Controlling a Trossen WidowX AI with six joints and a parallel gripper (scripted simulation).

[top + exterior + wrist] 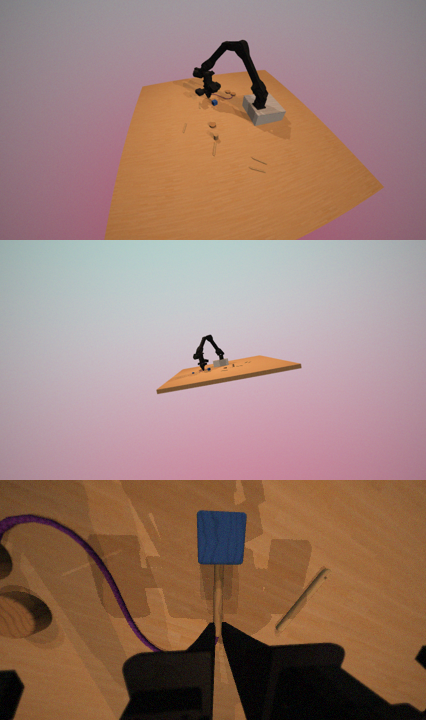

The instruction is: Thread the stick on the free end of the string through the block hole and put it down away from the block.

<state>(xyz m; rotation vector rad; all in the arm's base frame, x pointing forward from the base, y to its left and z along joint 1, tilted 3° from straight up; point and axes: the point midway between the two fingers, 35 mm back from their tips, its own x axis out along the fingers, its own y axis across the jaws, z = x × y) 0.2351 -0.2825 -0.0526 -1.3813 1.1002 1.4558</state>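
My gripper tip is now 70 mm to the right of the blue block and 20 mm past it. Also, from my gripper tip: small wooden cylinder 360 mm to the left, 80 mm ahead; thin stick 10 mm to the left.
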